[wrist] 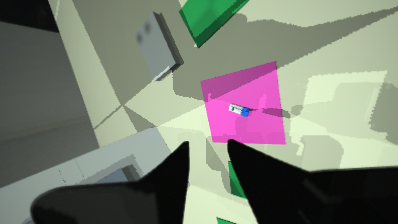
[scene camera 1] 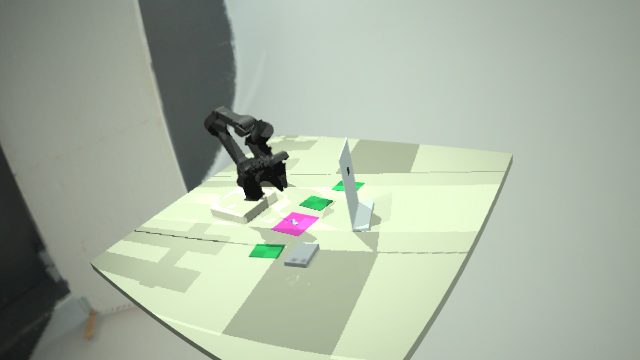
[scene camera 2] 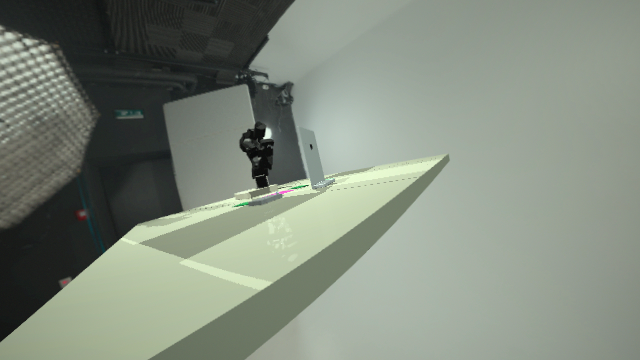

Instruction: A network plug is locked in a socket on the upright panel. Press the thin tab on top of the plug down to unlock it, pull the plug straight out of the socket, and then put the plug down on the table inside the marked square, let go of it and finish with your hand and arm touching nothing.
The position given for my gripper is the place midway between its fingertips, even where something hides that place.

Observation:
I see my gripper (scene camera 1: 284,189), a grey panel (scene camera 1: 360,213) and a magenta square (wrist: 256,88).
My gripper shows as well in the wrist view (wrist: 208,145). The grey panel is seen too in scene camera 2 (scene camera 2: 308,140).

